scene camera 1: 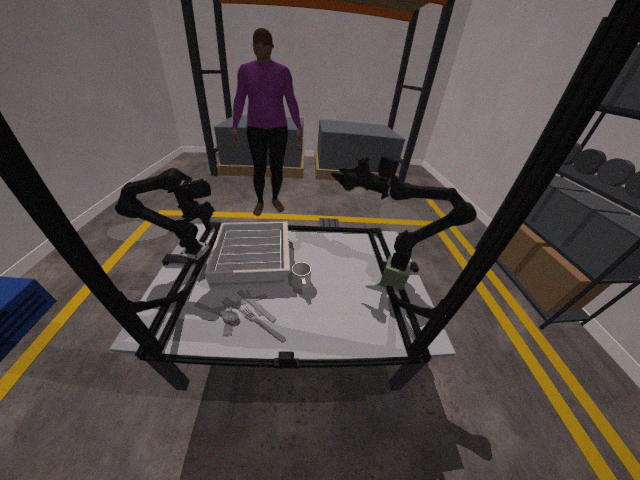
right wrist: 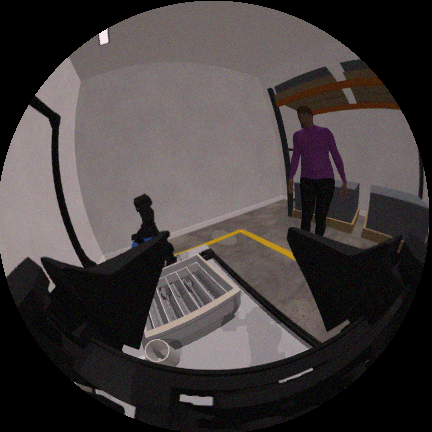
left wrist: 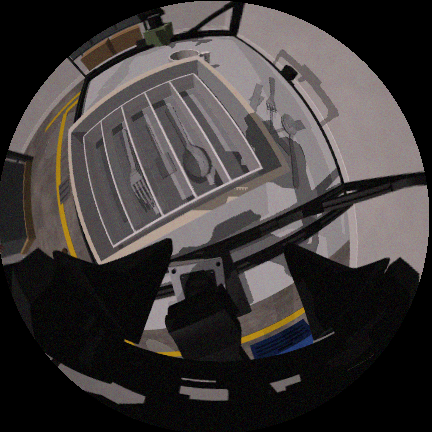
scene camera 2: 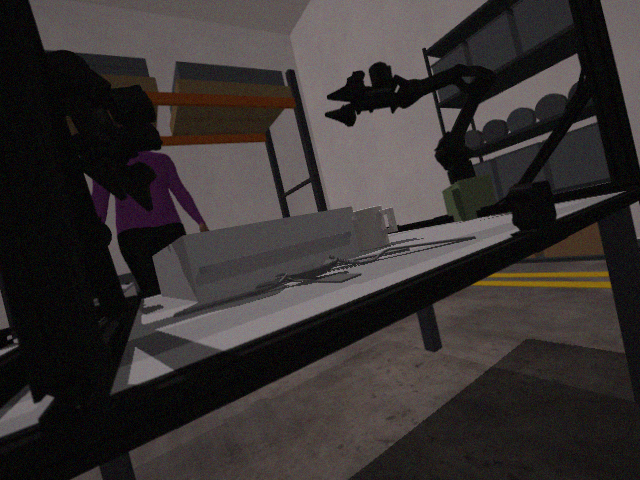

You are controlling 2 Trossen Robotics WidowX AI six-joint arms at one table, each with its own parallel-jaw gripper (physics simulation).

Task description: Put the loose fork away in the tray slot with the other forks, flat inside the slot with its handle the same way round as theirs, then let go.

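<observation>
The loose grey fork (scene camera 1: 272, 330) (scene camera 2: 454, 240) (left wrist: 272, 92) lies on the table in front of the tray (scene camera 1: 286, 248) (left wrist: 150, 242) (right wrist: 200, 315), beside a spoon (scene camera 1: 231, 318) (left wrist: 290, 125). In the left wrist view, a fork (left wrist: 140, 186) lies in the tray's second slot from the left, tines toward the left gripper and handle away. My left gripper (scene camera 1: 206, 219) (scene camera 2: 135, 201) (left wrist: 230, 247) is open and empty, raised near the tray's left side. My right gripper (scene camera 1: 338, 179) (scene camera 2: 328, 105) (right wrist: 228, 237) is open and empty, high above the table's far right part.
A mug (scene camera 1: 301, 273) (scene camera 2: 371, 227) (left wrist: 185, 55) (right wrist: 157, 351) stands close to the tray's right side. Another flat utensil (scene camera 1: 264, 312) lies near the loose fork. A tray spoon (left wrist: 196, 162) sits in another slot. A green block (scene camera 1: 395, 276) is at the right arm's base. A person (scene camera 1: 266, 98) stands behind the table.
</observation>
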